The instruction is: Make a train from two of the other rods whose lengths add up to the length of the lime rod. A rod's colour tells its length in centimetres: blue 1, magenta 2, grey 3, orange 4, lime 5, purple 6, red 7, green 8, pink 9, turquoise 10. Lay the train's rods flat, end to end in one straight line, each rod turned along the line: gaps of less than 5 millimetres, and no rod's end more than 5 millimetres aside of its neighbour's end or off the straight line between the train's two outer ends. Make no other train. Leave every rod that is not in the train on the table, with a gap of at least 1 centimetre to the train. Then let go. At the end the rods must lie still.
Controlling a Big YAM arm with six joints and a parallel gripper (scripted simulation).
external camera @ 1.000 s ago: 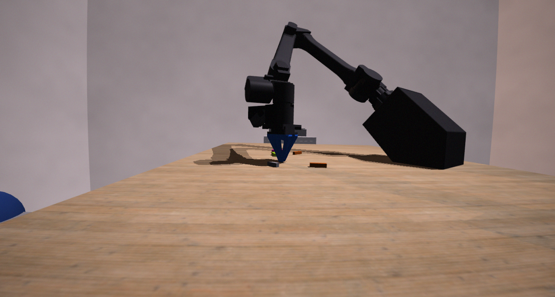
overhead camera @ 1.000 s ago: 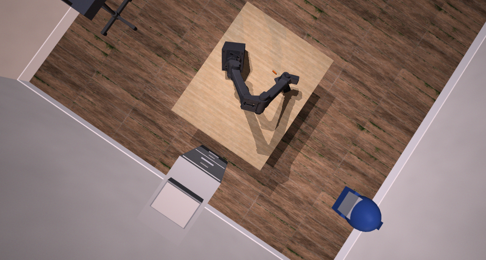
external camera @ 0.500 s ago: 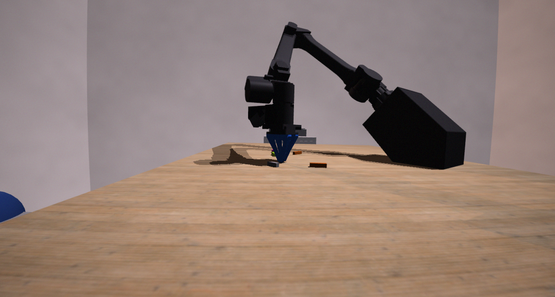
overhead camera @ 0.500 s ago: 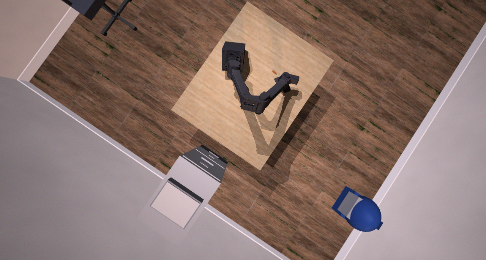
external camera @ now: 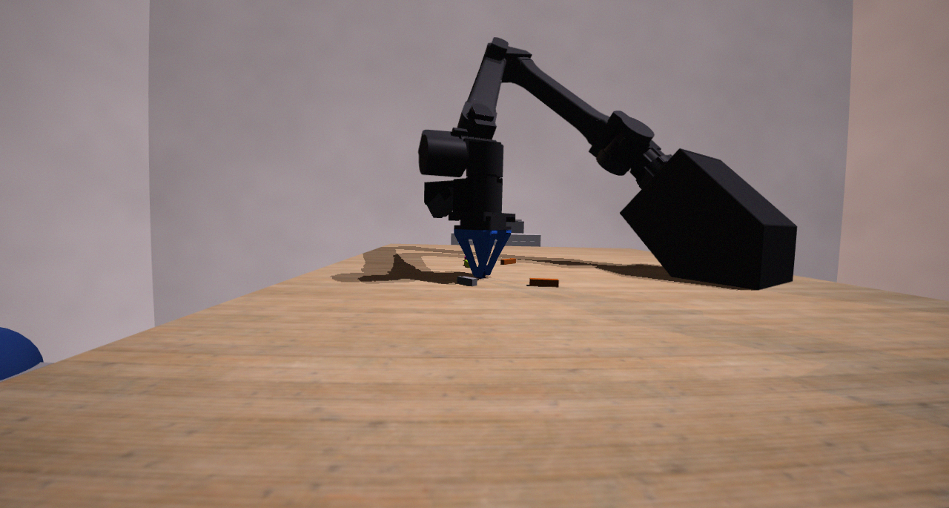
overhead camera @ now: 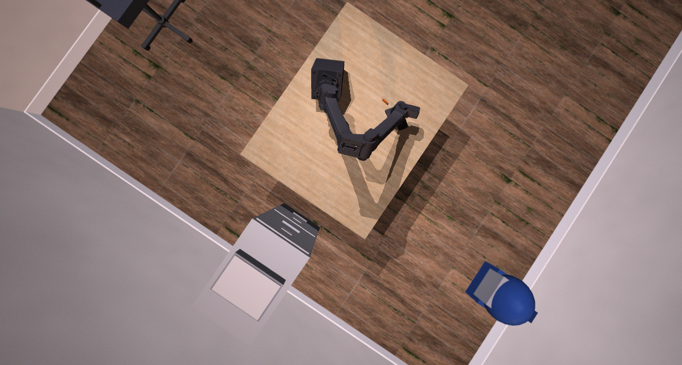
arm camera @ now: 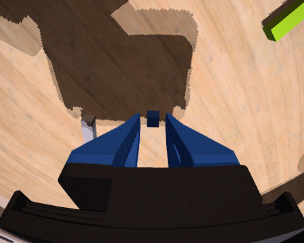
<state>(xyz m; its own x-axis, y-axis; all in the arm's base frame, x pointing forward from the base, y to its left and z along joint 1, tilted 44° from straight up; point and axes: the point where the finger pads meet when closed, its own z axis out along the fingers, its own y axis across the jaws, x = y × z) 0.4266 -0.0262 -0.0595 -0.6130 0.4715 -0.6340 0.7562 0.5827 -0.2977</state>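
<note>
Now: the blue rod 1 cm below my hand. From my hand the other things lie so: grey rod (4 cm ahead, 5 cm to the left, 1 cm below); lime rod (2 cm behind, 13 cm to the right, 1 cm below).
</note>
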